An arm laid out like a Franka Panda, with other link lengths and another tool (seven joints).
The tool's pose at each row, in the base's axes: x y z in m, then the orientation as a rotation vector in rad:
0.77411, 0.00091, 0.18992, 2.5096, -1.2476, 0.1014
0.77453, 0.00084, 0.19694, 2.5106, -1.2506, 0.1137
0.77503, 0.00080, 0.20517, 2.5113, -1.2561, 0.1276
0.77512, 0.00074, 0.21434, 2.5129, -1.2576, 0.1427
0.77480, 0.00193, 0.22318, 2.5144, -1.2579, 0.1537
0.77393, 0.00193, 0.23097, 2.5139, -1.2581, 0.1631
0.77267, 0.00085, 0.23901, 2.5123, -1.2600, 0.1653
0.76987, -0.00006, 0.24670, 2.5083, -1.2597, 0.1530
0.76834, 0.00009, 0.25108, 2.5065, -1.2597, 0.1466
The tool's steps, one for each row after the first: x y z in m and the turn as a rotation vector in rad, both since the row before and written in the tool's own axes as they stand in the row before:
0.00179, 0.00157, -0.00662, 0.0060, 0.0062, 0.0031
0.00212, 0.00176, -0.00777, 0.0071, 0.0065, 0.0049
0.00215, 0.00226, -0.00862, 0.0070, 0.0080, 0.0023
0.00095, 0.00174, -0.00870, 0.0052, 0.0059, 0.0011
0.00133, 0.00255, -0.00729, 0.0030, 0.0057, 0.0014
0.00202, 0.00350, -0.00715, 0.0001, 0.0014, 0.0019
0.00089, 0.00454, -0.00681, -0.0077, -0.0057, -0.0006
0.00001, 0.00219, -0.00409, -0.0037, -0.0031, -0.0003

